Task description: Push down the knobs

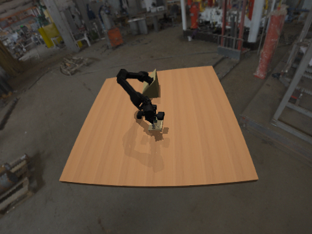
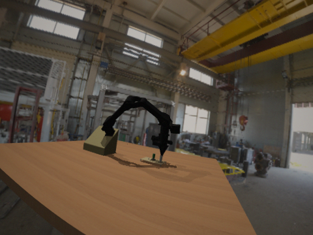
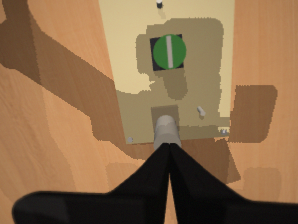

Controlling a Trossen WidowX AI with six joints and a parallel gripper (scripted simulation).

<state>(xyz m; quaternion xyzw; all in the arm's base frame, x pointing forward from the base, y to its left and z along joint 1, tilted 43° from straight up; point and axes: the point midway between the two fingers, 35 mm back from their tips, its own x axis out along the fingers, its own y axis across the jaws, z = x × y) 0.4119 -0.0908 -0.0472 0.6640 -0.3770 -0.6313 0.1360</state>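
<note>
Right now my gripper tip is 20 mm above the grey knob.
</note>
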